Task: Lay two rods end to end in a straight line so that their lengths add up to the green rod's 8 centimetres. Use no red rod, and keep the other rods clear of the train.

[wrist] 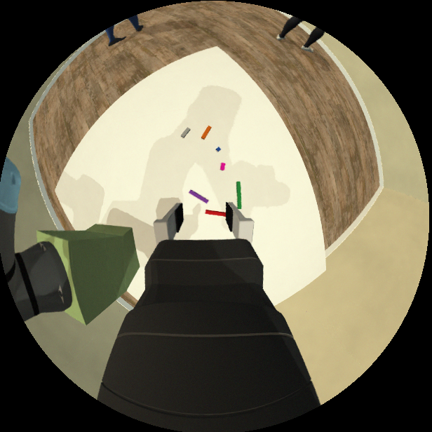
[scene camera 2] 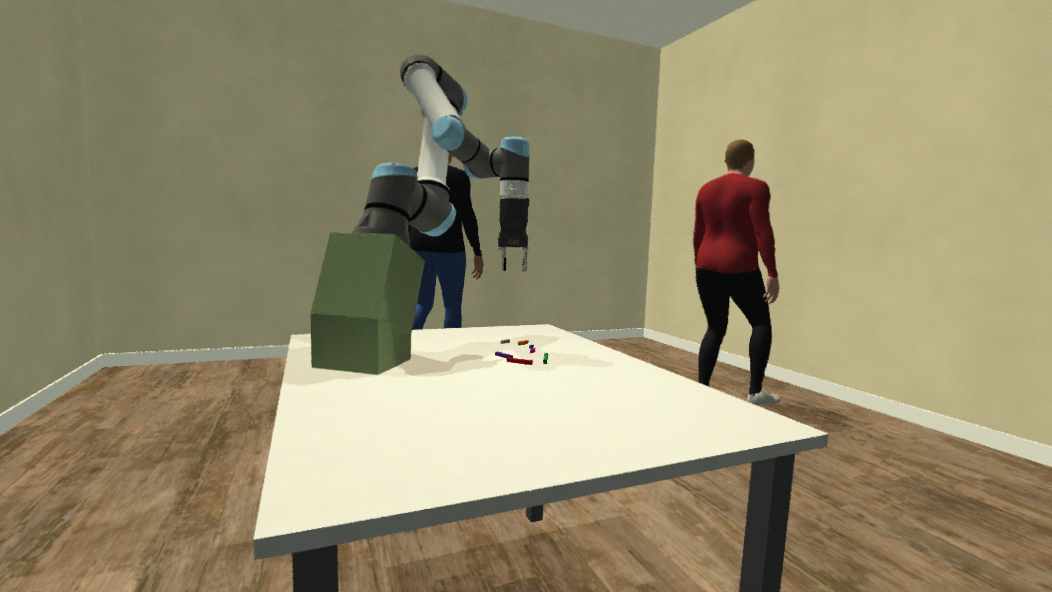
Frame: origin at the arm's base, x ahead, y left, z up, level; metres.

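Seen in the pictures: gripper, fingertip midpoint: (scene camera 2: 514,271); arm's base, origin of the base link: (scene camera 2: 379,246).
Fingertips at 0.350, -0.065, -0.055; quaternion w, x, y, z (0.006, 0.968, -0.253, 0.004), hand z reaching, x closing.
Note:
Pixels of each thing's middle, then the offset from my fingertips to it, as dx, dy, dz. Level surfaces: height alone.
- green rod, body centre: (scene camera 2: 545,358) +0.076, -0.067, -0.231
- purple rod, body centre: (scene camera 2: 503,355) -0.026, -0.013, -0.231
- red rod, body centre: (scene camera 2: 519,361) -0.005, -0.083, -0.231
- short magenta rod, body centre: (scene camera 2: 532,350) +0.073, +0.028, -0.231
- tiny blue piece, body centre: (scene camera 2: 531,346) +0.086, +0.076, -0.231
- orange rod, body centre: (scene camera 2: 523,342) +0.081, +0.135, -0.231
- grey rod, body centre: (scene camera 2: 505,341) +0.033, +0.164, -0.231
- white table, its level: dz -0.236
My gripper (scene camera 2: 514,260) (wrist: 204,211) is open and empty, high above the table. The green rod (scene camera 2: 545,358) (wrist: 239,195) lies at the right of the group. The purple rod (scene camera 2: 503,354) (wrist: 198,196) lies slanted at the left. The red rod (scene camera 2: 519,360) (wrist: 215,213) lies near it, its right end hidden behind a fingertip in the wrist view. The short magenta rod (scene camera 2: 532,350) (wrist: 222,166) and the tiny blue piece (scene camera 2: 531,346) (wrist: 218,149) lie apart. The orange rod (scene camera 2: 523,342) (wrist: 206,132) and the grey rod (scene camera 2: 504,340) (wrist: 185,132) lie side by side with a gap.
The white table (scene camera 2: 514,434) (wrist: 295,250) carries the rods and the green robot base block (scene camera 2: 353,301) (wrist: 100,270). Two people stand beyond the table, one in a red top (scene camera 2: 733,220) and one in a black top (scene camera 2: 457,213). Arm shadows fall across the rods' area.

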